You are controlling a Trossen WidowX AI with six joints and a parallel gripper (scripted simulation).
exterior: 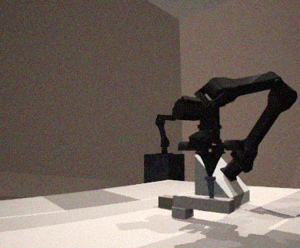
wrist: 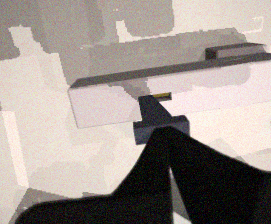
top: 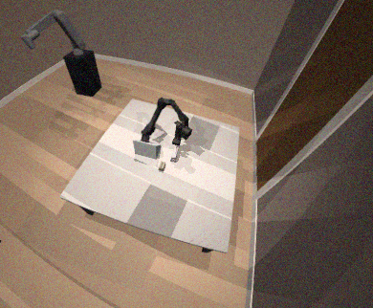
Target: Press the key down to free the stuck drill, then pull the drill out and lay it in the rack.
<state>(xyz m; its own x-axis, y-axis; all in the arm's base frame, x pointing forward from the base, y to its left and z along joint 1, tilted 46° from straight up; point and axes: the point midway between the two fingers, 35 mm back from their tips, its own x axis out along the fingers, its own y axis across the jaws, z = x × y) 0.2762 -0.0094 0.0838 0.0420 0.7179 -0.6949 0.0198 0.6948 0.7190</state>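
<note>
The dark key is 30 mm below my gripper tip. Also, from my gripper tip: grey block (90 mm below, 30 mm to the right); drill (80 mm below, 50 mm to the right).
</note>
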